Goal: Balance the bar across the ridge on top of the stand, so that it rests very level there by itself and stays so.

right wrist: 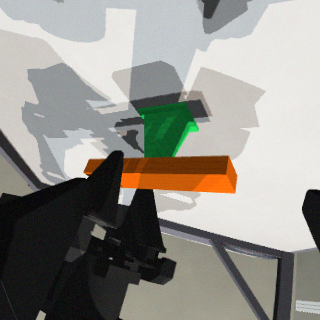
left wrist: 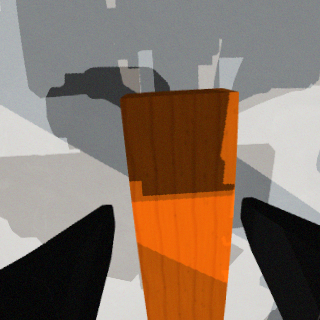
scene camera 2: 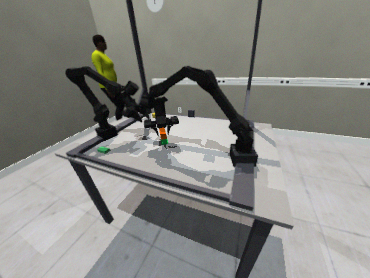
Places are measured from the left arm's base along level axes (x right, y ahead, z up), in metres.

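Pixels of known places: left gripper, fingertip midpoint: (right wrist: 133, 165) (left wrist: 177, 211) (scene camera 2: 163, 135); right gripper, fingertip midpoint: (right wrist: 197, 194) (scene camera 2: 145, 120); left arm's base, link origin: (scene camera 2: 243, 149); right arm's base, link origin: (scene camera 2: 105, 127).
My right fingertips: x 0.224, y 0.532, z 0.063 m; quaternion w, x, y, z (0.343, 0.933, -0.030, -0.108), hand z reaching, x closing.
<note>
Ahead of a thing's pixels: the offset from my right fingertips to its middle. Level surfaces: height alone.
An orange wooden bar @[dx -0.052, dy -0.110, dz -0.055 m] (scene camera 2: 163, 133) (left wrist: 182, 220) (right wrist: 175, 181) lies across the top of the green stand (scene camera 2: 164, 142) (right wrist: 165, 131) and looks about level; the stand's top under it is hidden. In the right wrist view, the bar extends to both sides of the stand. My left gripper (scene camera 2: 162, 130) (left wrist: 177, 211) (right wrist: 133, 165) is open around the bar, with a gap between each finger and the bar's sides in the left wrist view. My right gripper (right wrist: 197, 194) is wide open and empty, held back from the bar.
A flat green piece @[dx -0.152, dy +0.233, dz -0.116 m] (scene camera 2: 103, 149) lies near the left edge of the table @[dz -0.125 m] (scene camera 2: 200, 172). A small yellow thing @[dx +0.383, dy +0.070, dz -0.108 m] (scene camera 2: 154, 115) shows behind the arms. Dark rails run along the table's edges. A person in a yellow top (scene camera 2: 104, 66) stands behind the left side.
</note>
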